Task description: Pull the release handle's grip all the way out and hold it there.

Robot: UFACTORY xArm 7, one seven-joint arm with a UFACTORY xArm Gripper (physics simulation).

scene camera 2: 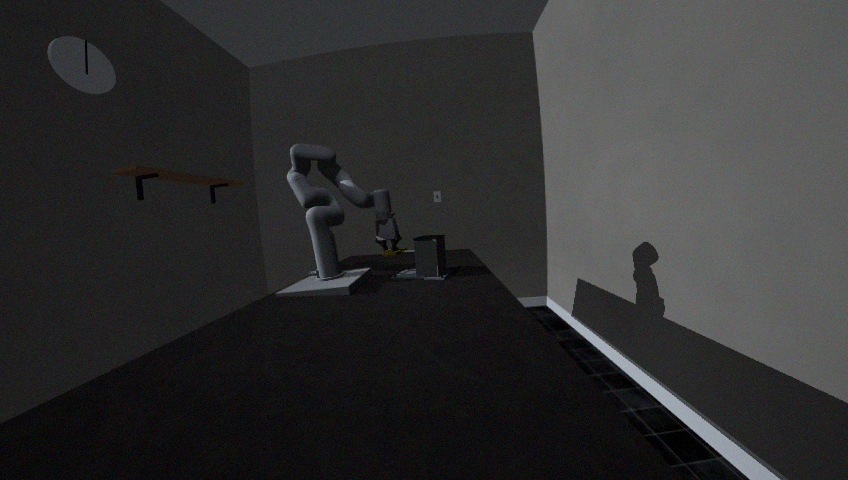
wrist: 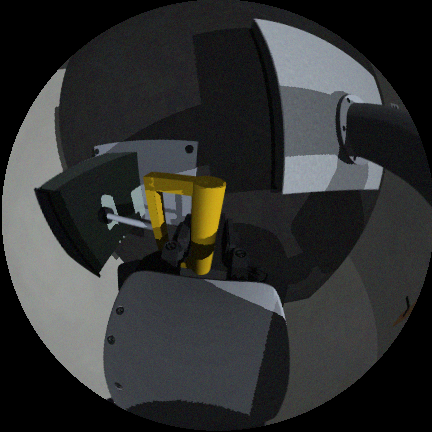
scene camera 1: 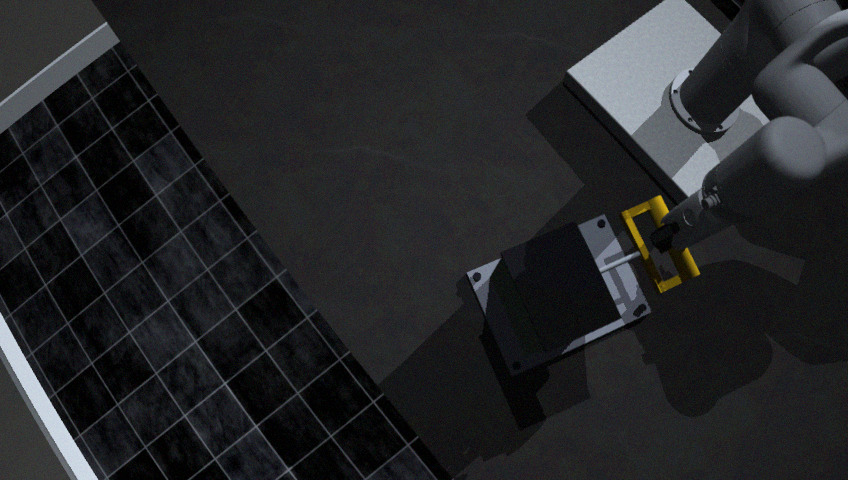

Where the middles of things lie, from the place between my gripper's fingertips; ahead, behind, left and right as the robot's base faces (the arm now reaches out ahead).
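Labels:
My gripper's 70 mm to the left of the bolted base plate (scene camera 1: 630,301) and 140 mm short of it, and it's 90 mm above it.

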